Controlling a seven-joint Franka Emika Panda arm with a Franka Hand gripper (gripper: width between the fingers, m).
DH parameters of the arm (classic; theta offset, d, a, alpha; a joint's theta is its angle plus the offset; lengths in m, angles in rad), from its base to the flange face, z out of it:
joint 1: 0 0.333 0 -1.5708
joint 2: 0 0 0 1.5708
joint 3: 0 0.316 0.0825 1.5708
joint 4: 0 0 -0.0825 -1.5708
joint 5: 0 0.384 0 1.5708
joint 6: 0 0 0.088 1.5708
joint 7: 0 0.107 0 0
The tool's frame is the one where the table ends.
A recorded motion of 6 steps. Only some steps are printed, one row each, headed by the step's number.
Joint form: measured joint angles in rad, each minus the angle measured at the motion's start. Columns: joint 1, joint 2, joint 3, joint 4, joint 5, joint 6, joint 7.
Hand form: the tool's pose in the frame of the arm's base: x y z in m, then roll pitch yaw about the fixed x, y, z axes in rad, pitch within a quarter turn. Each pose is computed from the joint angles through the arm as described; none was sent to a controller.
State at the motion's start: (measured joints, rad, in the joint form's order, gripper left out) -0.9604 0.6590 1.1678 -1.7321 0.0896 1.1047 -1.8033
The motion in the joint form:
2: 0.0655 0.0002 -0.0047 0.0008 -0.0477 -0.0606 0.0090
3: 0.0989 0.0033 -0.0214 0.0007 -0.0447 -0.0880 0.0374
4: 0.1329 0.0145 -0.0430 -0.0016 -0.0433 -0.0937 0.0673
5: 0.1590 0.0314 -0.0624 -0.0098 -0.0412 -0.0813 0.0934
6: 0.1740 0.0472 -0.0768 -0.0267 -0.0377 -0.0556 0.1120
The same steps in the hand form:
2: 0.5082 0.0669 0.3771 -2.2604 -0.8156 1.8996
3: 0.5036 0.0763 0.3730 -2.1947 -0.7985 1.8756
4: 0.5015 0.0851 0.3640 -2.1443 -0.7804 1.8491
5: 0.5003 0.0925 0.3515 -2.1083 -0.7687 1.8215
6: 0.4983 0.0983 0.3379 -2.0848 -0.7634 1.7951

